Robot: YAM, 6 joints.
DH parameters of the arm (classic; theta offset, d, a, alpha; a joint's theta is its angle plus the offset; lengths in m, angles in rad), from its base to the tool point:
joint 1: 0 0.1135 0.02 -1.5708
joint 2: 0 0 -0.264 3.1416
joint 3: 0.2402 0 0.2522 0
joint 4: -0.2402 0 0.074 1.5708
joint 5: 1.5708 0 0 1.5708
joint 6: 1.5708 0.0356 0 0
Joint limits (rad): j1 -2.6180..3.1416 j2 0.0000..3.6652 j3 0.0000..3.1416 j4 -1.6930..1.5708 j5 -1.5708..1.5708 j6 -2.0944..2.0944
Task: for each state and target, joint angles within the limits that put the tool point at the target. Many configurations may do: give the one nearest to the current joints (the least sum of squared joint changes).
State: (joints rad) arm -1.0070 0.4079 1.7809 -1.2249 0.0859 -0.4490
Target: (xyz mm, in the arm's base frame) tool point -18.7 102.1 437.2
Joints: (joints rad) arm -1.3759 0.3188 1.5785 -1.3566 -0.0400 -0.4490
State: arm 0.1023 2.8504 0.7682 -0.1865 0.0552 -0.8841
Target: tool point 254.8 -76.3 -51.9
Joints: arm -0.2758 2.3736 0.8621 -0.2278 0.1132 -0.8841
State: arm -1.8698 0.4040 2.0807 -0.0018 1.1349 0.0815
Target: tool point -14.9 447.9 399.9
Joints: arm -1.6114 0.0661 2.1107 -0.0186 1.1899 0.0815
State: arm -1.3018 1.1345 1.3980 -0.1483 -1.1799 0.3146
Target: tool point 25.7 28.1 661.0
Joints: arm -1.3322 0.9958 2.0660 0.0737 -1.0931 0.3146
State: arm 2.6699 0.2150 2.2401 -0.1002 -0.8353 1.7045
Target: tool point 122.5 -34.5 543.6
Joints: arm 3.0635 0.4082 1.6102 -0.3454 -0.7724 1.7045
